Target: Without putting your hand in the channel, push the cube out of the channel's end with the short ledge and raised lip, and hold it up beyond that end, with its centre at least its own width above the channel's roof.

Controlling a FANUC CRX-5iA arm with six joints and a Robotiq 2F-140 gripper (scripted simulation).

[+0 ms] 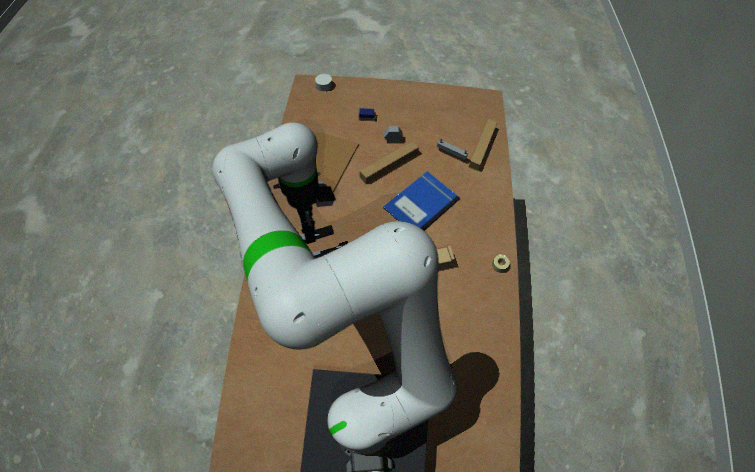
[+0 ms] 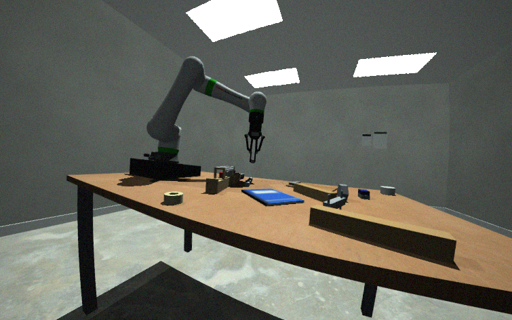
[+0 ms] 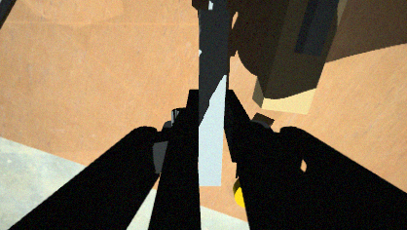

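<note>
Now: hand 7 cm past the wooden channel, 24 cm to the left of it and 10 cm above it. Also, from my hand: short grey bar (9 cm behind, 13 cm to the right, 10 cm below); then yellow disc (12 cm behind, 16 cm to the left, 14 cm below); then thin pale grey stick (3 cm below).
</note>
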